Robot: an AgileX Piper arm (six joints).
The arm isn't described. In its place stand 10 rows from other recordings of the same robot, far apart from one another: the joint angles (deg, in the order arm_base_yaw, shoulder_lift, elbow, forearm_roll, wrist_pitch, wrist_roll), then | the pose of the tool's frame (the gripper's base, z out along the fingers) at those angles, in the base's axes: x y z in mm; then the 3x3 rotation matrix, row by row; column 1 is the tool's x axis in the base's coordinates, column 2 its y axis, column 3 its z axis.
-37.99, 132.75, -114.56, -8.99, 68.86, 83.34 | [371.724 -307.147 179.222], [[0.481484 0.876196 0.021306], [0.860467 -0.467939 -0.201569], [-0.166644 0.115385 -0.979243]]
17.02, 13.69, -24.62, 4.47, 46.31, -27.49 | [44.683 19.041 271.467], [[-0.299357 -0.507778 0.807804], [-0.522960 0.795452 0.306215], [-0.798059 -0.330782 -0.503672]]
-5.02, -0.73, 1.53, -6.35, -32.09, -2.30 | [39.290 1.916 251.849], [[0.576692 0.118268 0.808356], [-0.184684 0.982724 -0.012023], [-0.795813 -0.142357 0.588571]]
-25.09, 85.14, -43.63, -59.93, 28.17, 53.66 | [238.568 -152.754 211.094], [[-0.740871 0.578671 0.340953], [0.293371 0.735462 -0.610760], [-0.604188 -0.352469 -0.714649]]
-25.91, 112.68, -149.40, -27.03, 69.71, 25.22 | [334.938 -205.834 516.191], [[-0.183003 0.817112 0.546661], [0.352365 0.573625 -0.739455], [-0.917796 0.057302 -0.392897]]
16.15, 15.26, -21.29, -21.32, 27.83, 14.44 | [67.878 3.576 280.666], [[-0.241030 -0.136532 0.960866], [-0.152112 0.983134 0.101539], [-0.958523 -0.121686 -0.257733]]
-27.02, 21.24, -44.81, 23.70, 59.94, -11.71 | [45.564 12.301 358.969], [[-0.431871 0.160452 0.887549], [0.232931 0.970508 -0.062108], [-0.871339 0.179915 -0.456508]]
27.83, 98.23, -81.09, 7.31, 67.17, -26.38 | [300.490 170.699 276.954], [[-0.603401 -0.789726 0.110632], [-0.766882 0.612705 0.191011], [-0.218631 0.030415 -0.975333]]
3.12, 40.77, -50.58, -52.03, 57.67, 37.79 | [110.430 -54.688 388.694], [[-0.457396 0.566843 0.685185], [0.018967 0.776552 -0.629768], [-0.889061 -0.275057 -0.365943]]
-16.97, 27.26, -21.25, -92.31, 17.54, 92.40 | [91.975 -56.717 303.791], [[-0.004959 0.566333 0.824162], [0.001122 0.824174 -0.566335], [-0.999987 -0.001884 -0.004722]]
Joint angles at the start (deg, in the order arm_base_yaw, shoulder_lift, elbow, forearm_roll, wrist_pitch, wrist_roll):
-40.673, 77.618, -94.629, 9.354, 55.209, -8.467
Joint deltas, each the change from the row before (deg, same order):
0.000, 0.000, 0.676, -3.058, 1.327, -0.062
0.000, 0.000, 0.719, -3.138, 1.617, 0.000
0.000, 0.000, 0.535, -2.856, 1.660, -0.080
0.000, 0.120, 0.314, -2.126, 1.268, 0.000
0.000, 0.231, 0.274, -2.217, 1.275, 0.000
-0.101, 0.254, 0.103, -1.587, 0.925, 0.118
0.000, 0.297, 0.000, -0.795, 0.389, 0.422
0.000, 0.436, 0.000, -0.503, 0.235, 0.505
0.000, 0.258, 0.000, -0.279, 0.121, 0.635
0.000, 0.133, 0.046, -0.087, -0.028, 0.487
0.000, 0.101, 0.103, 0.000, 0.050, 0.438
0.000, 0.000, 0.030, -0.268, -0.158, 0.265
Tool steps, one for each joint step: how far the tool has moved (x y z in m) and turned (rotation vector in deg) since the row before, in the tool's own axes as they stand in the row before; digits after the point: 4 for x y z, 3 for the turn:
0.0052, -0.0039, 0.0024, 2.260, 2.356, -1.701
0.0058, -0.0038, 0.0026, 2.298, 2.704, -1.643
0.0051, -0.0034, 0.0019, 2.102, 2.536, -1.538
0.0035, -0.0025, 0.0021, 1.571, 1.959, -1.054
0.0033, -0.0026, 0.0027, 1.652, 2.050, -1.073
0.0021, -0.0023, 0.0023, 1.263, 1.493, -0.564
0.0006, -0.0009, 0.0022, 0.592, 0.778, 0.039
0.0002, -0.0004, 0.0032, 0.334, 0.720, 0.237
0.0001, -0.0002, 0.0019, 0.187, 0.404, 0.484
0.0000, 0.0000, 0.0012, 0.050, 0.157, 0.429
0.0003, 0.0002, 0.0012, -0.039, 0.250, 0.415
-0.0001, -0.0004, 0.0001, 0.251, -0.103, 0.144

